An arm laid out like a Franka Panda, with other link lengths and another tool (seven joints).
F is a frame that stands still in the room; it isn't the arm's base.
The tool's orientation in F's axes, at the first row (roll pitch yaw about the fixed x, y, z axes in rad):
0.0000, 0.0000, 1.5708
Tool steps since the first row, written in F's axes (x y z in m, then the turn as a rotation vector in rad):
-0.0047, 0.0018, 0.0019, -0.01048, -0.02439, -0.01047
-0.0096, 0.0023, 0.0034, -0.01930, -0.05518, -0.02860
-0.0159, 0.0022, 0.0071, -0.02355, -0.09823, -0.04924
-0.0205, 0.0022, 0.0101, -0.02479, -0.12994, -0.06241
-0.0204, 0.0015, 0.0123, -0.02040, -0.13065, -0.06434
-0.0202, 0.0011, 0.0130, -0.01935, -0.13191, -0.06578
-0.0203, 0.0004, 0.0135, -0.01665, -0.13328, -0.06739
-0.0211, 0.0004, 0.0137, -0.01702, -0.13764, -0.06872
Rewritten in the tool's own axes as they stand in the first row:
0.0018, 0.0047, 0.0019, -0.02439, 0.01048, -0.01047
0.0023, 0.0096, 0.0034, -0.05518, 0.01930, -0.02860
0.0022, 0.0159, 0.0071, -0.09823, 0.02355, -0.04924
0.0022, 0.0205, 0.0101, -0.12994, 0.02479, -0.06241
0.0015, 0.0204, 0.0123, -0.13065, 0.02040, -0.06434
0.0011, 0.0202, 0.0130, -0.13191, 0.01935, -0.06578
0.0004, 0.0203, 0.0135, -0.13328, 0.01665, -0.06739
0.0004, 0.0211, 0.0137, -0.13764, 0.01702, -0.06872

